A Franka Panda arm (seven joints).
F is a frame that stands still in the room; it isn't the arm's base.
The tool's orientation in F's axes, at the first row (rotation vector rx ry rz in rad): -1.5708 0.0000 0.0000
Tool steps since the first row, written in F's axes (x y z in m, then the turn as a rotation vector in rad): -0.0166 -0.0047 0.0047 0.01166 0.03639 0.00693; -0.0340 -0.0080 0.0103 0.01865 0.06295 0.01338; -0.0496 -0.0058 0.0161 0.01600 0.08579 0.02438; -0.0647 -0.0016 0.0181 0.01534 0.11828 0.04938
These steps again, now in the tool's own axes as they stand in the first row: -0.0166 -0.0047 -0.0047 0.01166 -0.00693 0.03639; -0.0340 -0.0103 -0.0080 0.01865 -0.01338 0.06295; -0.0496 -0.0161 -0.0058 0.01600 -0.02438 0.08579; -0.0647 -0.0181 -0.0016 0.01534 -0.04938 0.11828
